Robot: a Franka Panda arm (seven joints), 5 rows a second.
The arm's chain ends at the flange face. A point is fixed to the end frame.
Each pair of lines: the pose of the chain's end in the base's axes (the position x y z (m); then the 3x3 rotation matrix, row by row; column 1 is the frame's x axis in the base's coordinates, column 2 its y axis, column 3 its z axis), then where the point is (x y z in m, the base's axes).
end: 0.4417, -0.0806, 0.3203; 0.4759, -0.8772, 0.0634; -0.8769, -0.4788, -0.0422; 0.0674, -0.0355, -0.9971
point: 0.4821 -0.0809 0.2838
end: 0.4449, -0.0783, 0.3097; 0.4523, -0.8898, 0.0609; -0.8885, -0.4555, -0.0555; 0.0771, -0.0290, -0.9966
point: 0.4852 -0.0801 0.2731
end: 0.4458, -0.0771, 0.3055; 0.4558, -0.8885, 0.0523; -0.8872, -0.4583, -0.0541; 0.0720, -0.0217, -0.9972
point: 0.4858 -0.0787 0.2686
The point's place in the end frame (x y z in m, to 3 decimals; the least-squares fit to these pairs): 0.017 -0.034 0.039
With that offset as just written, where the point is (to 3 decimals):
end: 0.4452, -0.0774, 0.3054; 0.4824, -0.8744, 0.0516; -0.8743, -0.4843, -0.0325; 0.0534, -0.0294, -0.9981
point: 0.485 -0.077 0.268
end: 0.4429, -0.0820, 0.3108; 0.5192, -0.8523, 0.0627; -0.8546, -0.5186, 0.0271; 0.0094, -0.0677, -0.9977
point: 0.483 -0.078 0.274
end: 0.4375, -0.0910, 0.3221; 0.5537, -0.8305, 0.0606; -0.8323, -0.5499, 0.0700; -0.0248, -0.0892, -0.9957
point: 0.478 -0.084 0.286
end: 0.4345, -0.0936, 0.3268; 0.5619, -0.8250, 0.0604; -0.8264, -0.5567, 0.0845; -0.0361, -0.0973, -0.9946
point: 0.474 -0.085 0.291
